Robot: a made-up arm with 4 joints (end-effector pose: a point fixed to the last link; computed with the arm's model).
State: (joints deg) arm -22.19 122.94 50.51 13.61
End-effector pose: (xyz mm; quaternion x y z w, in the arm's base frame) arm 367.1 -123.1 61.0 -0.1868 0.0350 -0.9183 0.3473
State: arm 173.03 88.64 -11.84 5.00
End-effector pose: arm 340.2 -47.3 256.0 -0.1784 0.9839 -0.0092 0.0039
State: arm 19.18 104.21 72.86 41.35
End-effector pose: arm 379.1 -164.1 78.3 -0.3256 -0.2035 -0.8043 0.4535
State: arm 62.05 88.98 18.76 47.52
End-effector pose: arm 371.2 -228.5 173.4 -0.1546 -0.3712 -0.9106 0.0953
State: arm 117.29 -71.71 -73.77 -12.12
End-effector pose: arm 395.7 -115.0 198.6 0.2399 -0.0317 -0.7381 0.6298
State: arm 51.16 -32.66 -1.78 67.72
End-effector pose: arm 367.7 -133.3 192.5 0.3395 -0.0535 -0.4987 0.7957
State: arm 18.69 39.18 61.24 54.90
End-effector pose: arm 390.7 -136.2 133.6 0.0999 -0.3110 -0.7756 0.5401
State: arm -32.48 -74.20 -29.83 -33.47
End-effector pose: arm 352.2 -162.3 117.1 -0.8065 -0.4227 0.1693 0.3772
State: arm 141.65 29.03 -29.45 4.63
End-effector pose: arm 371.5 -104.9 270.1 0.2860 -0.7672 -0.4464 0.3610
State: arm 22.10 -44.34 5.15 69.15
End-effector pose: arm 350.2 -139.0 187.5 0.5615 -0.0071 -0.4089 0.7194
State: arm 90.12 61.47 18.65 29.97
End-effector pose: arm 384.0 -179.8 221.4 0.0106 -0.6839 -0.6787 0.2674
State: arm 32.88 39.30 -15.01 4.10
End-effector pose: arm 368.6 -218.3 151.0 0.4129 -0.2124 -0.8856 0.0095
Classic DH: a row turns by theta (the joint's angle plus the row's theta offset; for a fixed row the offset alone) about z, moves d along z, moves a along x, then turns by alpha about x. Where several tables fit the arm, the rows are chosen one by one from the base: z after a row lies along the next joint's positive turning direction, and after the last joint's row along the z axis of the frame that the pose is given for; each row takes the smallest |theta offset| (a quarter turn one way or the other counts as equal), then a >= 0, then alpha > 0; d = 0 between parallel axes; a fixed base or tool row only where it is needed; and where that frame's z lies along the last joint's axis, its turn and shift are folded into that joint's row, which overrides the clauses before.
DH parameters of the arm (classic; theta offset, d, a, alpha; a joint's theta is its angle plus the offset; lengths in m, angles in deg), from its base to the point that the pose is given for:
base (fixed): -90 0.164 0.119 90
joint 1: -75.14 -0.3276 0.0576 86.83
joint 2: -26.67 -0.0003 0.0172 -101.67
joint 3: 88.13 -0.0275 0.0298 -99
joint 4: -15.14 0.0223 0.0329 72.55
tool (fixed): -103.86 -0.0053 0 0

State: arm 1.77 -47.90 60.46 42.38
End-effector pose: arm 302.9 -123.8 168.8 0.7841 -0.4124 -0.3291 0.3268
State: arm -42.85 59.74 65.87 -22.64
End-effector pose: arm 365.7 -106.2 139.4 0.5271 -0.2328 -0.8141 0.0717
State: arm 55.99 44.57 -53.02 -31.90
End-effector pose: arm 334.7 -239.6 173.3 -0.3935 0.4001 0.7541 0.3412
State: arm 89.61 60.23 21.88 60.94
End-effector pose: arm 391.1 -191.1 208.4 -0.1657 -0.5189 -0.7867 0.2907
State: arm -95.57 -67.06 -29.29 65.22
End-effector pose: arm 352.9 -136.0 131.7 -0.9417 -0.3116 -0.0919 0.0872
